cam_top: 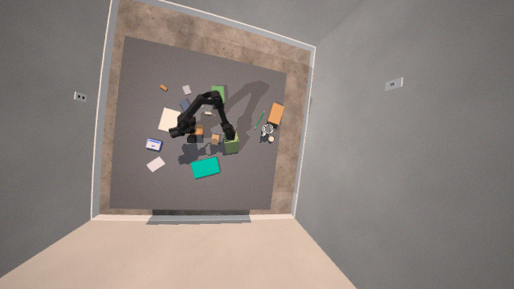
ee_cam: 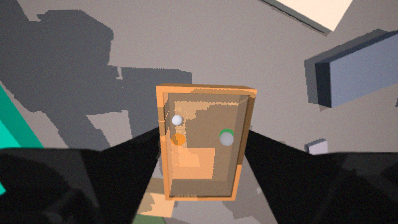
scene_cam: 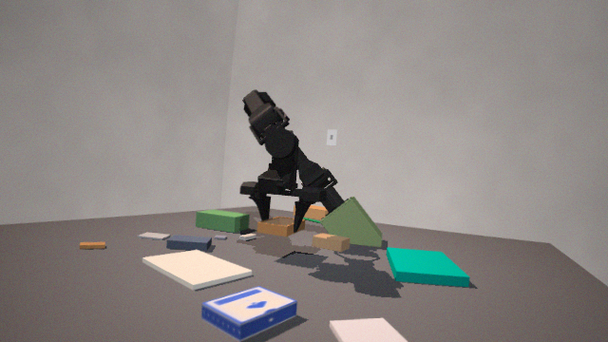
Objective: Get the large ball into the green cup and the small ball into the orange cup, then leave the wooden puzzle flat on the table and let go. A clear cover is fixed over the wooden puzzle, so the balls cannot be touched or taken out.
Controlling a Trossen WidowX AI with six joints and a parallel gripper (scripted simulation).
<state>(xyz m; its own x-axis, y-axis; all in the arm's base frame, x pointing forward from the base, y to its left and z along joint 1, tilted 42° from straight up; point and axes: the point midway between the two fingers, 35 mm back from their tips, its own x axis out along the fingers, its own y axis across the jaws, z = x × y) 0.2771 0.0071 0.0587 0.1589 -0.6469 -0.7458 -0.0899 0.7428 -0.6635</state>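
Now: hand 1 cm past the wooden puzzle and 3 cm above it. Round my hand: small tan block: 16 cm behind, 6 cm to the left, 8 cm below; then cream slab: 19 cm ahead, 6 cm to the right, 9 cm below; then small white piece: 9 cm behind, 15 cm to the right, 9 cm below.
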